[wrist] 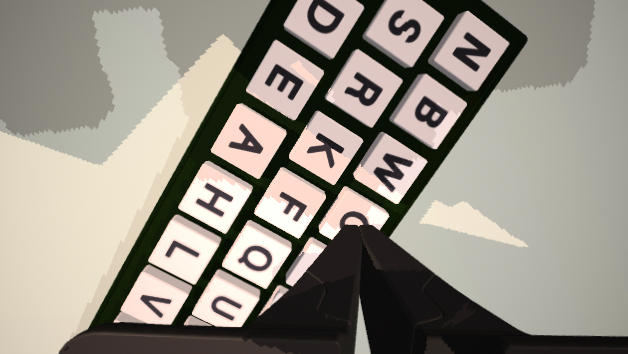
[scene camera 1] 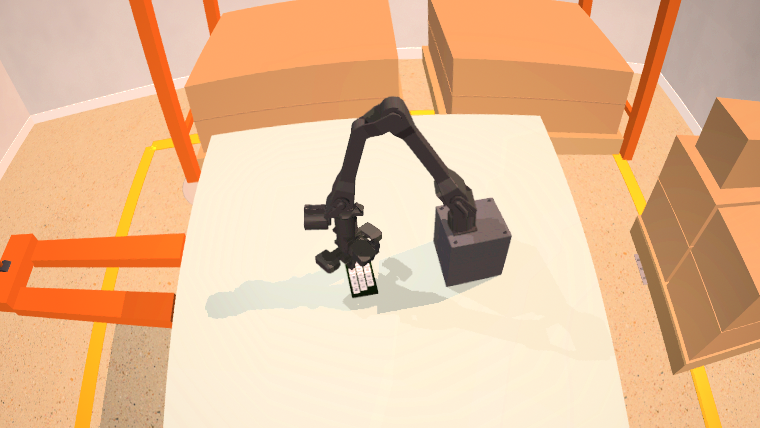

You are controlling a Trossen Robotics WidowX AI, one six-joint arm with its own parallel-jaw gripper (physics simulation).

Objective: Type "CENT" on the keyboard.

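Places are measured from the arm's base along level axes (x up, y left, z back), in metres.
Pixels of known places: gripper, between the fingertips: (wrist: 357,238) (scene camera 1: 351,269); arm's base, origin of its link: (scene camera 1: 462,225).
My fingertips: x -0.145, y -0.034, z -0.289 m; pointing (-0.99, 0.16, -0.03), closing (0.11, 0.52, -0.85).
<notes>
Ahead of a thing's pixels: the offset from my fingertips to its top centre. Level surfaces: height alone.
The keyboard {dx -0.007, dy -0.029, dz +0.021 m} (scene camera 1: 366,292) (wrist: 232,92) is a narrow dark green board with rows of pale square keys; in the scene view its letters are too small to read. In the wrist view it lies slanted, with the N key {dx -0.007, dy +0.063, dz +0.001 m} (wrist: 469,51) at the upper right corner and the E key {dx -0.007, dy +0.028, dz +0.042 m} (wrist: 285,80) at the upper left. My gripper (scene camera 1: 353,264) (wrist: 357,238) is shut and empty. Its fingertips cover the lower part of a round-lettered key {dx -0.007, dy +0.002, dz +0.001 m} (wrist: 352,210) below W; which letter it is, and whether they touch it, I cannot tell. More keys are hidden behind the fingers. No T key shows.
The keyboard lies on a cream table {dx -0.023 m} (scene camera 1: 297,366). The arm's dark base box (scene camera 1: 475,260) stands to its right. Large cardboard boxes (scene camera 1: 297,79) (scene camera 1: 537,79) stand behind the table, with orange forks (scene camera 1: 106,249) at the left.
</notes>
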